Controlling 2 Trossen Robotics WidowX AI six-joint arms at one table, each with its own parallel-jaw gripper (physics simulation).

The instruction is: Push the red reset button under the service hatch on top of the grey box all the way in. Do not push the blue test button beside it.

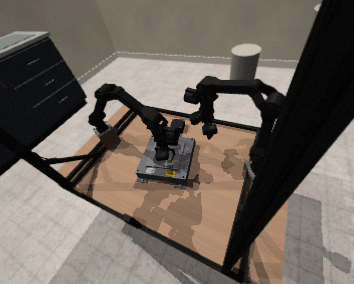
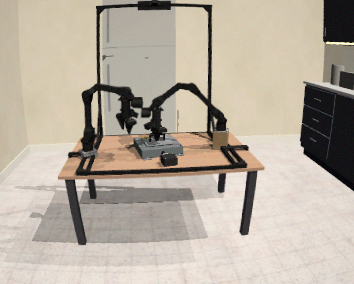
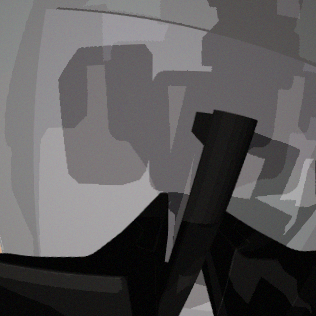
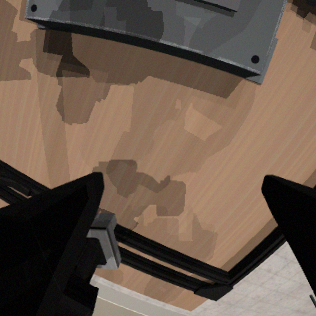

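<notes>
The grey box (image 1: pixel 180 166) (image 2: pixel 147 153) (image 4: pixel 219 37) sits in the middle of the table with its service hatch (image 3: pixel 94 204) lying flat and closed on top. My left gripper (image 1: pixel 165 156) (image 2: pixel 156 138) (image 3: pixel 177 199) is down on the hatch, its fingers shut on the black hatch handle (image 3: pixel 222 157). My right gripper (image 1: pixel 208 132) (image 2: pixel 127 125) (image 4: pixel 184 181) is open and empty and hangs above the table beside the box. The red and blue buttons are hidden under the hatch.
A small black block (image 1: pixel 177 125) (image 2: pixel 169 159) stands against one side of the box. A brown block (image 1: pixel 109 138) (image 2: pixel 220 139) is at the left arm's base. Black frame rails (image 1: pixel 229 124) (image 4: pixel 175 254) border the table. A dark cabinet (image 1: pixel 52 84) and a white cylinder (image 1: pixel 246 60) stand off the table.
</notes>
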